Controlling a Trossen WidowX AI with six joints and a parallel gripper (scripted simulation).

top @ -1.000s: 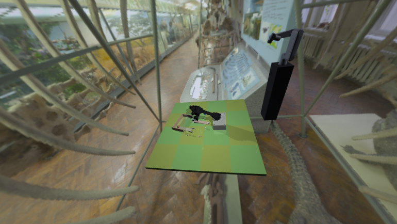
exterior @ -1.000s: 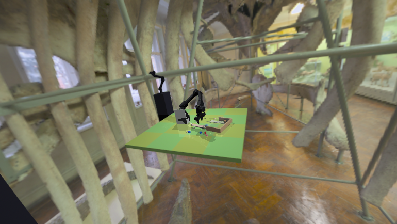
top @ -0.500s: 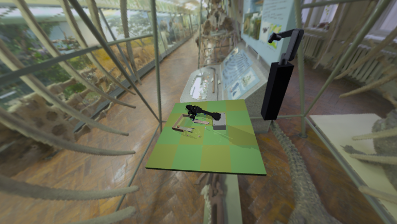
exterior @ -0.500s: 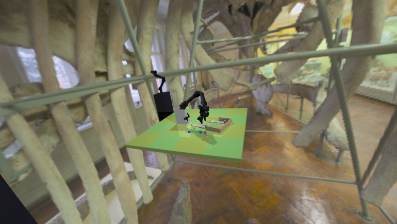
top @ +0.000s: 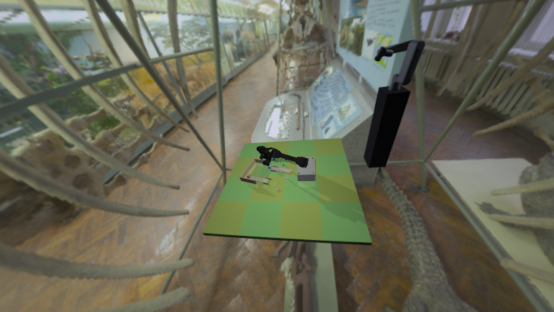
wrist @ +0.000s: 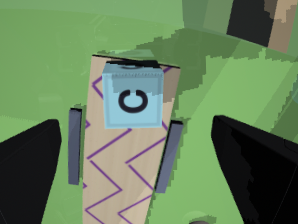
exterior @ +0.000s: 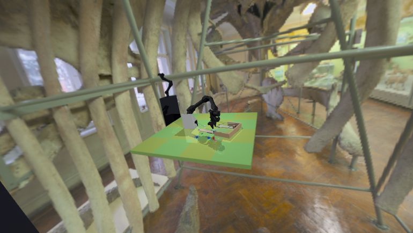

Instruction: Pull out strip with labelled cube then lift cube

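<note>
Now: the strip 11 cm behind my gripper tip, 3 cm to the left of it and 6 cm below it. Also, from my gripper tip: pink cube (6 cm ahead, 20 cm to the right, 6 cm below).
</note>
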